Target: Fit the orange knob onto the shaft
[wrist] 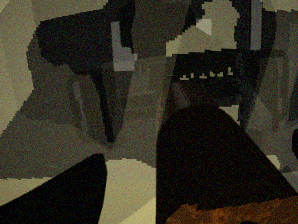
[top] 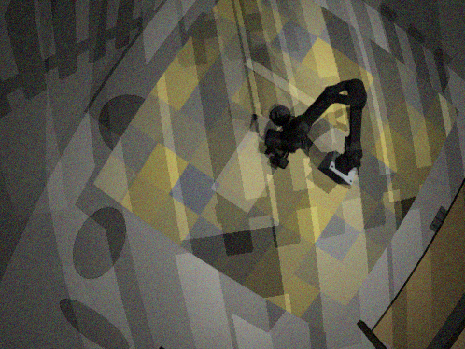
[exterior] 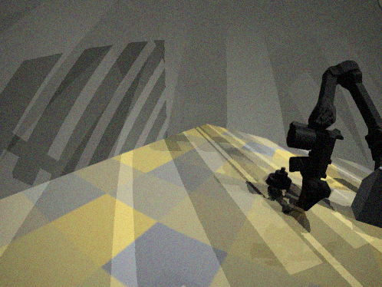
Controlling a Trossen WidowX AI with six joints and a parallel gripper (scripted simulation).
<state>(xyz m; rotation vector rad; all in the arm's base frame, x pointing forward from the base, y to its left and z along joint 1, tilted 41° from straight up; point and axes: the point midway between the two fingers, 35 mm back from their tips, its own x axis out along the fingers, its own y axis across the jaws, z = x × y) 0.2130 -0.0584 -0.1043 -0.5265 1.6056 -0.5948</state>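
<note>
My gripper tip is now 80 mm short of the round dark pedestal, 110 mm to the left of it and 20 mm below it. From my gripper tip the other things lie so: orange knob (20 mm above).
</note>
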